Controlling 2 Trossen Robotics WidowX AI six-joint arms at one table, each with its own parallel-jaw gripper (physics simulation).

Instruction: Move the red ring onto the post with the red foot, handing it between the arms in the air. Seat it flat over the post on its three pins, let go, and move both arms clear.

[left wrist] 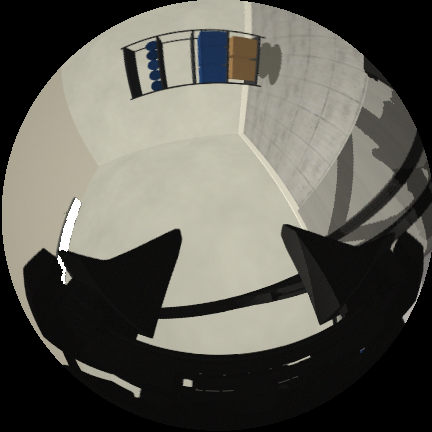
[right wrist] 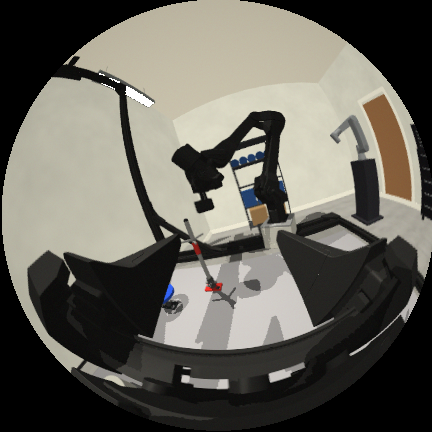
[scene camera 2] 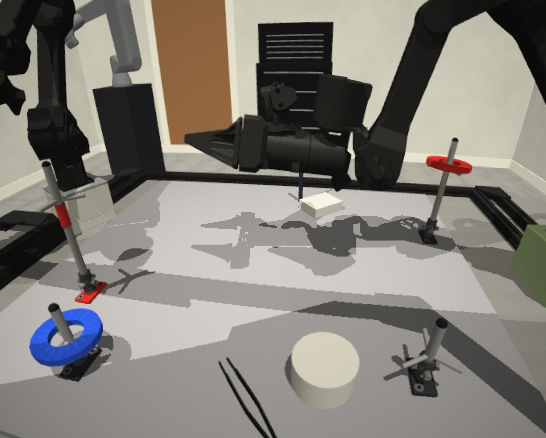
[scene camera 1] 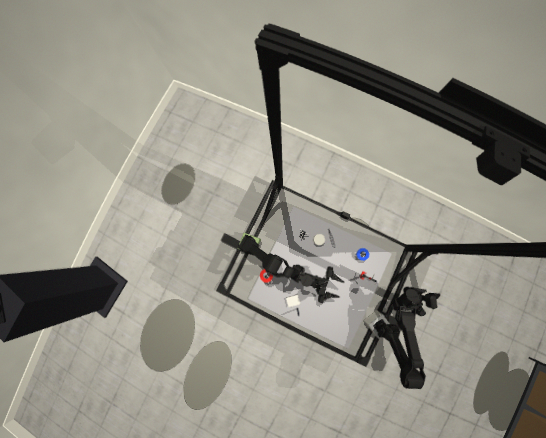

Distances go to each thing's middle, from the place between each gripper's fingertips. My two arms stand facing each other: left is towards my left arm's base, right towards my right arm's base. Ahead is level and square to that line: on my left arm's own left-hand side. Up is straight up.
My left gripper is now 1 cm past the blue ring [scene camera 2: 45, 354], 33 cm to the left of it and 20 cm above it. From my left hand the other things lie so: white block [scene camera 2: 319, 205]: 44 cm ahead, 53 cm to the right, 24 cm below; short post [scene camera 2: 428, 358]: 8 cm ahead, 69 cm to the right, 19 cm below.
Right now the blue ring is 23 cm behind my right hand, 14 cm below it and 4 cm to the left of it. Also, from my right hand: white block: 21 cm ahead, 18 cm below, 15 cm to the right; then short post: 31 cm to the right, 15 cm behind, 14 cm below.
